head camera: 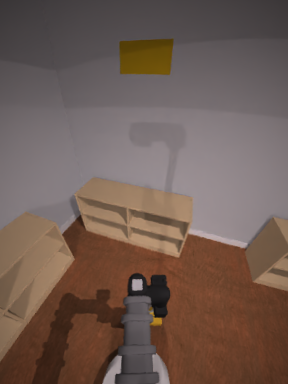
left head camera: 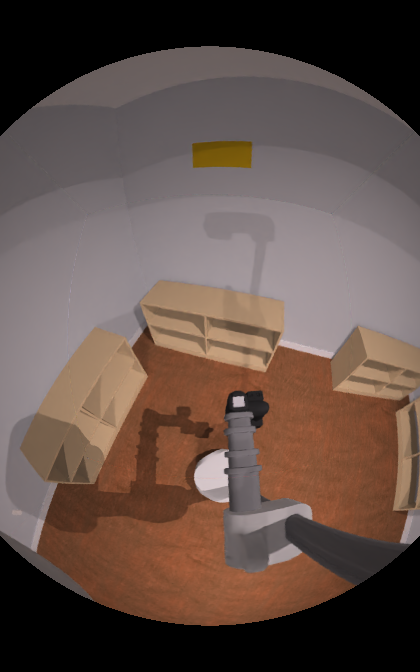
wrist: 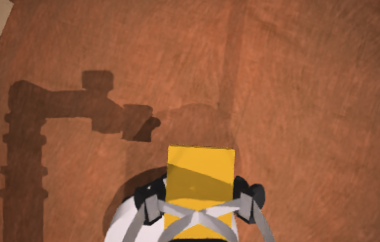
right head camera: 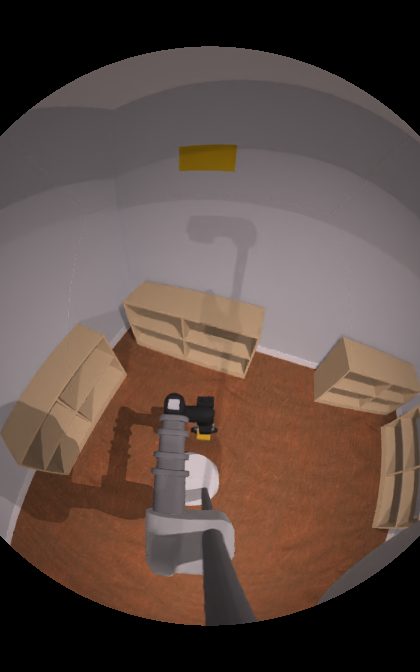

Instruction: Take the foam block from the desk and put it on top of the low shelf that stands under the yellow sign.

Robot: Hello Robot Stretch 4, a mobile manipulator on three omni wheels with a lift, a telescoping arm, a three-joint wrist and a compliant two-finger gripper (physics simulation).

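Places are measured from the robot's base along level axes (x ahead, y left, z up), in centimetres.
Where they show: gripper, fingertip midpoint: (wrist: 198,191).
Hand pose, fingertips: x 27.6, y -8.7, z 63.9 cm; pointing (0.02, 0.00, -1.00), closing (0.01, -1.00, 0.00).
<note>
After its pixels a point has its place.
The yellow foam block (head camera: 156,321) {x 24.0, y -8.9, z 67.2 cm} (right head camera: 203,436) (wrist: 200,175) {x 29.7, y -8.8, z 67.3 cm} is held between the two fingertips of my gripper (wrist: 198,191) {x 27.6, y -8.6, z 63.9 cm}, which is shut on it above the floor near my base. In the left head camera view the block is hidden behind the arm and wrist. The low shelf (head camera: 137,198) {x 124.6, y 0.2, z 58.2 cm} (left head camera: 215,301) (right head camera: 197,304) stands against the wall ahead, beyond the gripper, under the yellow sign (head camera: 146,57) {x 150.1, y -5.2, z 172.4 cm} (left head camera: 222,154) (right head camera: 208,158). A shadow falls across the right part of its top. The desk does not show in these views.
A second low shelf (head camera: 24,235) {x 77.5, y 88.3, z 58.2 cm} (left head camera: 75,380) (right head camera: 55,370) stands at the left. Another shelf (head camera: 267,250) {x 76.6, y -124.7, z 33.9 cm} (left head camera: 350,357) (right head camera: 332,370) stands at the right, and one more shelf (left head camera: 400,455) (right head camera: 385,475) is at the far right. My round white base (left head camera: 212,475) (right head camera: 202,475) is below the arm.
</note>
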